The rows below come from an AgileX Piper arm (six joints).
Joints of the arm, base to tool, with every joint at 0 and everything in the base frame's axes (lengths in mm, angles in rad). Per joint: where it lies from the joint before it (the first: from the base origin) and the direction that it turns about. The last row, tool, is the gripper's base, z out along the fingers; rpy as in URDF.
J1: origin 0 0 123 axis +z
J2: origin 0 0 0 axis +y
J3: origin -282.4 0 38.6 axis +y
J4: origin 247.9 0 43.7 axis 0.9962 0 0.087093
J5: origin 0 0 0 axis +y
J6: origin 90.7 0 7.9 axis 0.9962 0 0.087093
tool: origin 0 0 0 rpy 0 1.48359 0
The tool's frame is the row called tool.
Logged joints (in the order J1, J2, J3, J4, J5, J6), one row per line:
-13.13, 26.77, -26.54, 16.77, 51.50, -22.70
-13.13, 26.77, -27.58, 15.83, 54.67, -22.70
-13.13, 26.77, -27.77, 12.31, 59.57, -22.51
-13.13, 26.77, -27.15, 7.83, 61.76, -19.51
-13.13, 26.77, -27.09, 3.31, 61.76, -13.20
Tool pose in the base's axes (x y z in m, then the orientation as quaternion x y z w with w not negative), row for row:
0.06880, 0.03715, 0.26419, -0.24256, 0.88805, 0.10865, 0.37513
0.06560, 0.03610, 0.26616, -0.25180, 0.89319, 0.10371, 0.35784
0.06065, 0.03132, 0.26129, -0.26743, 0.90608, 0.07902, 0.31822
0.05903, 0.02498, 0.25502, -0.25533, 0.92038, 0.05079, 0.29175
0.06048, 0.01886, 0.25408, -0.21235, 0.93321, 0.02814, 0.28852
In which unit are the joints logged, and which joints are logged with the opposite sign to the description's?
The joints are logged in degrees. Opposite sign: J1.
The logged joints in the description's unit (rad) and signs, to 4 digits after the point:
0.2292, 0.4672, -0.4632, 0.2927, 0.8988, -0.3962
0.2292, 0.4672, -0.4814, 0.2763, 0.9542, -0.3962
0.2292, 0.4672, -0.4847, 0.2149, 1.0397, -0.3929
0.2292, 0.4672, -0.4739, 0.1367, 1.0779, -0.3405
0.2292, 0.4672, -0.4728, 0.0578, 1.0779, -0.2304

